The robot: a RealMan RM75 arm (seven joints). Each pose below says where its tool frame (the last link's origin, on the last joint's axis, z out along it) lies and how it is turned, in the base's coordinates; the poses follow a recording.
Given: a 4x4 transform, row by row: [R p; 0 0 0 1], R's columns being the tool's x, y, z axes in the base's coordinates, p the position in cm. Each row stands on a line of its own.
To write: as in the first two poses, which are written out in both.
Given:
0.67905, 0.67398, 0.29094, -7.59
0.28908, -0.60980, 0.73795, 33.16
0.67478, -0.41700, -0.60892, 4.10
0, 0, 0, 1
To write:
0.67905, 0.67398, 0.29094, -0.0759
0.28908, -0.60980, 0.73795, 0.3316
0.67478, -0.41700, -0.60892, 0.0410
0, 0, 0, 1

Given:
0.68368, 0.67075, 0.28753, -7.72
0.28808, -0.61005, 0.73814, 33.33
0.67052, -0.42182, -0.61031, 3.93
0, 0, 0, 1
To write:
0.68368, 0.67075, 0.28753, -0.0772
0.28808, -0.61005, 0.73814, 0.3333
0.67052, -0.42182, -0.61031, 0.0393
0, 0, 0, 1

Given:
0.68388, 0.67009, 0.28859, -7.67
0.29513, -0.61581, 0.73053, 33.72
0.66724, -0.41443, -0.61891, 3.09
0, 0, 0, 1
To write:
0.68388, 0.67009, 0.28859, -0.0767
0.29513, -0.61581, 0.73053, 0.3372
0.66724, -0.41443, -0.61891, 0.0309
0, 0, 0, 1

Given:
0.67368, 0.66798, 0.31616, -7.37
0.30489, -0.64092, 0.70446, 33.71
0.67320, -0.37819, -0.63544, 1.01
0, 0, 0, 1
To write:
0.67368, 0.66798, 0.31616, -0.0737
0.30489, -0.64092, 0.70446, 0.3371
0.67320, -0.37819, -0.63544, 0.0101
0, 0, 0, 1

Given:
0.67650, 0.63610, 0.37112, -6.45
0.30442, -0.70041, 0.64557, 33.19
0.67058, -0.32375, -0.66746, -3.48
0, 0, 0, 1
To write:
0.67650, 0.63610, 0.37112, -0.0645
0.30442, -0.70041, 0.64557, 0.3319
0.67058, -0.32375, -0.66746, -0.0348
0, 0, 0, 1

